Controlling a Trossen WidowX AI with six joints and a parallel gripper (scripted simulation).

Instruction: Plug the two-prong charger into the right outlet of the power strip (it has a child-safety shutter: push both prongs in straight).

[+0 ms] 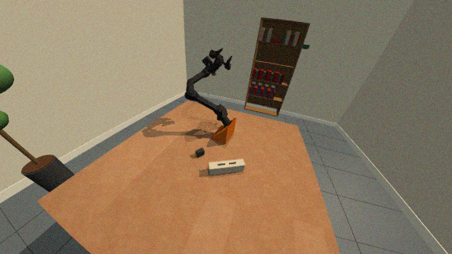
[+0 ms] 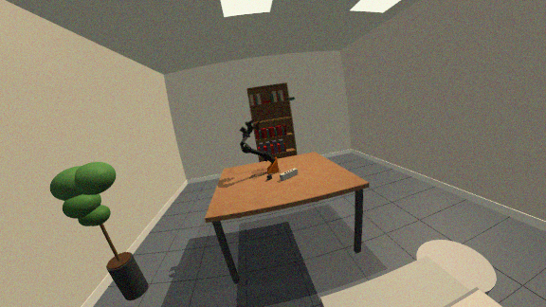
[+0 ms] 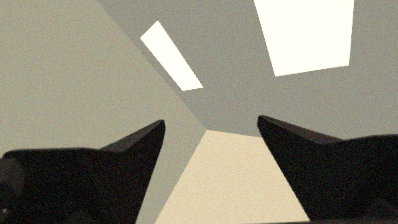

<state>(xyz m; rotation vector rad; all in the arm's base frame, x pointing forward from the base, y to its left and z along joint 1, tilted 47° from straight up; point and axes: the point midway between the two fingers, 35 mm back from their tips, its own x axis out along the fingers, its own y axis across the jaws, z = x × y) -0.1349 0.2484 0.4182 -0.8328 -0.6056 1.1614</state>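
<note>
Right now the black two-prong charger is 550 mm below my gripper tip, 470 mm ahead of it and 10 mm to the left of it.
</note>
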